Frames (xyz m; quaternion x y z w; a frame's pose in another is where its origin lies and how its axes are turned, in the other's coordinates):
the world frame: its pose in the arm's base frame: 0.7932 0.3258 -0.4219 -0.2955 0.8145 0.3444 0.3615
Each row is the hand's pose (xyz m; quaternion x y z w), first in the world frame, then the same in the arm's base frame.
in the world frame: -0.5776 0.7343 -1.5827 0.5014 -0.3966 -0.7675 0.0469
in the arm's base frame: -0.0272 -0.3342 1.0845 -0.3211 -0.1593 -0.5525 0.7525
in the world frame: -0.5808 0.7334 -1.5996 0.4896 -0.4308 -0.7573 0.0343
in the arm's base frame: -0.0312 -0.3470 1.0952 -0.3016 -0.1830 -0.5334 0.7688
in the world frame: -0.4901 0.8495 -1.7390 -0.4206 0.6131 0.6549 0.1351
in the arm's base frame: -0.2209 -0.4078 1.1335 -0.1303 -0.3803 -0.4447 0.8004
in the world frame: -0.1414 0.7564 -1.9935 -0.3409 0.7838 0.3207 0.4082
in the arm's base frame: -0.4477 -0.7407 0.9525 0.2526 -0.5932 -0.3026 0.7020
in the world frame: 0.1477 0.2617 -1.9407 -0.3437 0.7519 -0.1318 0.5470
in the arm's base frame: -0.2291 -1.0580 0.5251 0.6522 -0.5600 -0.1985 0.4708
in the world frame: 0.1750 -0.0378 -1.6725 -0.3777 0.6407 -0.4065 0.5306
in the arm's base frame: 0.0776 -1.0327 0.2649 0.8451 -0.4136 -0.1541 0.3017
